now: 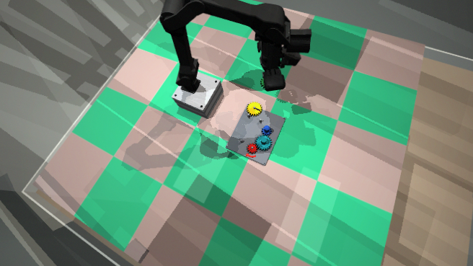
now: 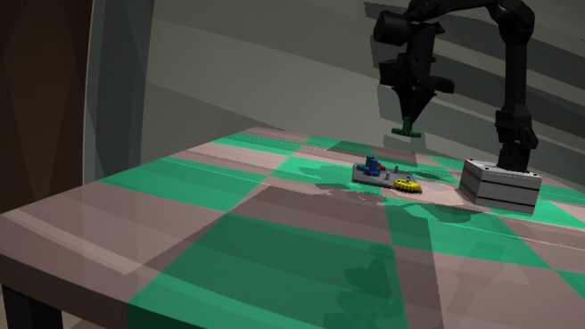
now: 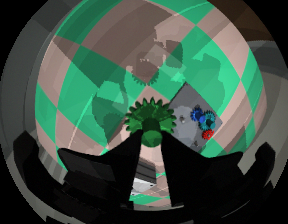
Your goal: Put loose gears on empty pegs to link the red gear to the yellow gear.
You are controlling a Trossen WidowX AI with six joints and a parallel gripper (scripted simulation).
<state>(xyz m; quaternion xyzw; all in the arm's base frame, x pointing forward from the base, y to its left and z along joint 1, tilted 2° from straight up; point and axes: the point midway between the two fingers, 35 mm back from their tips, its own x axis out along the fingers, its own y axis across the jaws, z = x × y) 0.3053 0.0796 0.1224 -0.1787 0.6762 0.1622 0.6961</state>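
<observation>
My gripper tip is now 40 mm short of the blue gear, 140 mm to the left of it and 140 mm above it. Also, from my gripper tip: green gear 10 mm below; then yellow gear 40 mm behind, 60 mm to the right, 150 mm below; then teal gear 40 mm ahead, 190 mm to the right, 140 mm below.
</observation>
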